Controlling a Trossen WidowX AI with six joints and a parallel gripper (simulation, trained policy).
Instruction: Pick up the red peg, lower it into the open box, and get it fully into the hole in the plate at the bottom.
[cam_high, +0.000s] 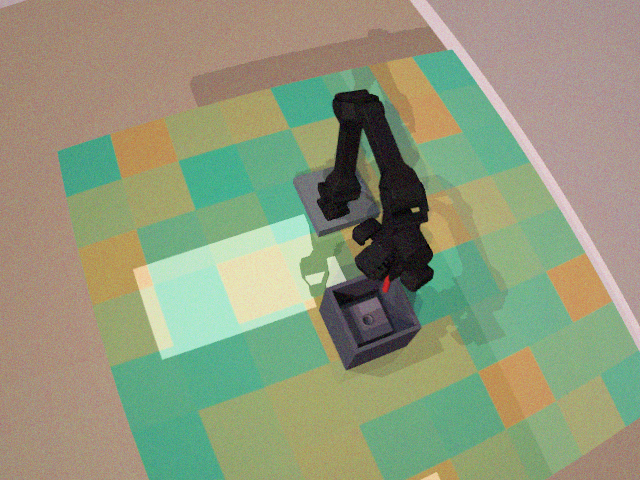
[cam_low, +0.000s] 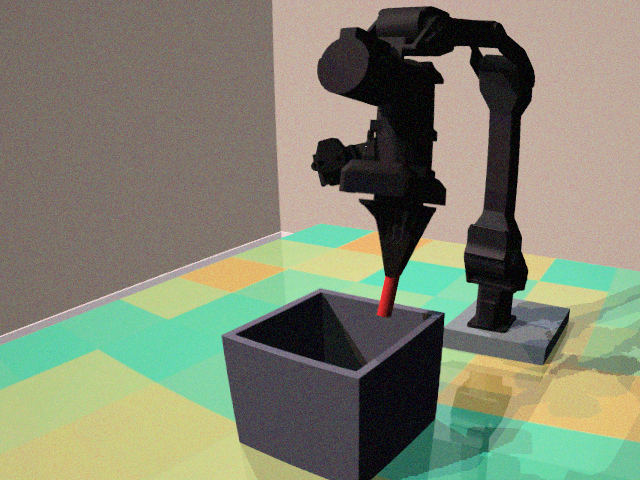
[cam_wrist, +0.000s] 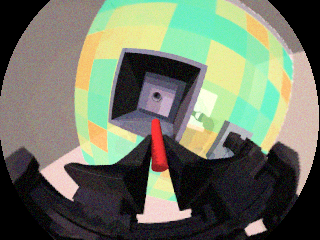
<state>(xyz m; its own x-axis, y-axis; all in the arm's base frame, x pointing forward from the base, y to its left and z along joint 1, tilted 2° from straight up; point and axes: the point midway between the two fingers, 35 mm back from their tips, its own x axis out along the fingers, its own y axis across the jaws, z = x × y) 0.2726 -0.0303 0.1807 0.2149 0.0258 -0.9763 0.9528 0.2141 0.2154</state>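
My gripper tip is 140 mm above the grey plate, 40 mm to the left of it and 40 mm short of it. From my gripper tip the other things lie so: red peg: right at my gripper tip.
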